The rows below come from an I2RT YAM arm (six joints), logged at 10 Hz.
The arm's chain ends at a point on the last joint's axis. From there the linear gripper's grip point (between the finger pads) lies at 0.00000 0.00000 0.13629 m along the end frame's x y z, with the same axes.
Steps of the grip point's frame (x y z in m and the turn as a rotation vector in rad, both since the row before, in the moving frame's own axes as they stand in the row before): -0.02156, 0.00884, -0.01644, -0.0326, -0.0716, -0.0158; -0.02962, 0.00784, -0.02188, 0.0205, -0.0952, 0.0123; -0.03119, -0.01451, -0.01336, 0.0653, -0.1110, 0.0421; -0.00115, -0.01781, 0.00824, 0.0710, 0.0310, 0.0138; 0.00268, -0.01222, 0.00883, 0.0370, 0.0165, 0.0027
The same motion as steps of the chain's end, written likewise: -0.01185, 0.00432, -0.01602, -0.0326, -0.0716, -0.0158; -0.01668, 0.01071, -0.02123, 0.0205, -0.0952, 0.0123; -0.01630, -0.00532, -0.01223, 0.0653, -0.1110, 0.0421; -0.00544, -0.00817, 0.00865, 0.0710, 0.0310, 0.0138; 0.00043, -0.00718, 0.00894, 0.0370, 0.0165, 0.0027
